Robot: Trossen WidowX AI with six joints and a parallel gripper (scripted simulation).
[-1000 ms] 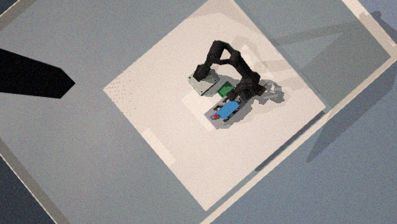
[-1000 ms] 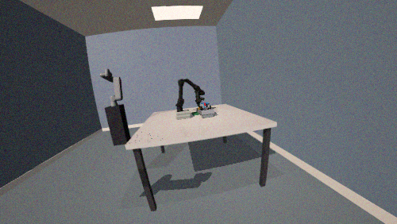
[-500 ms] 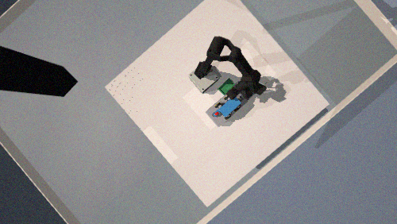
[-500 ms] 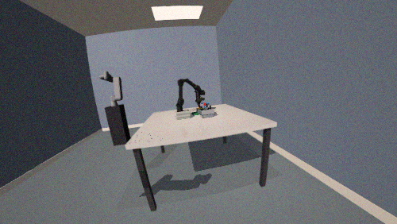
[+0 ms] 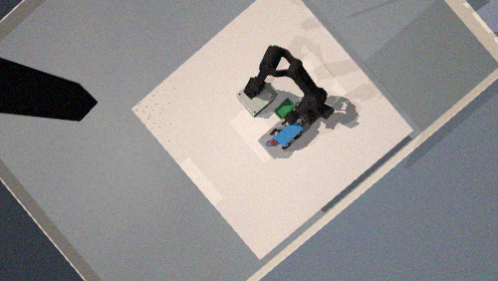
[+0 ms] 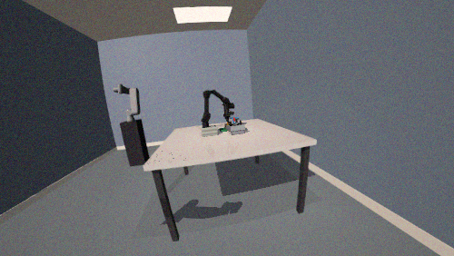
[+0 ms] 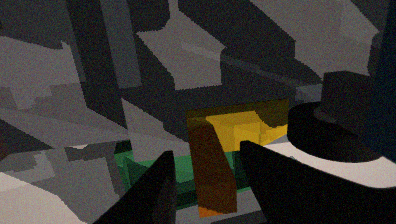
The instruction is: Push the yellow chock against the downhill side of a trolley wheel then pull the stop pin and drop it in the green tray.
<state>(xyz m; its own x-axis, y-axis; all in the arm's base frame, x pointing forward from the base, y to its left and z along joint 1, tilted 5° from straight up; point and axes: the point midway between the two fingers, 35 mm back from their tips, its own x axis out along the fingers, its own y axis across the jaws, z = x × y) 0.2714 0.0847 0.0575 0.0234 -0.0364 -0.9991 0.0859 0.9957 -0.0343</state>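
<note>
Right now the yellow chock is 2 cm to the right of my gripper tip and 1 cm below it. From my gripper tip the other things lie so: grey ramp (12 cm to the right, 5 cm ahead, 4 cm below); green tray (10 cm below, 6 cm behind); blue trolley (12 cm to the right, 5 cm ahead, 2 cm above).
</note>
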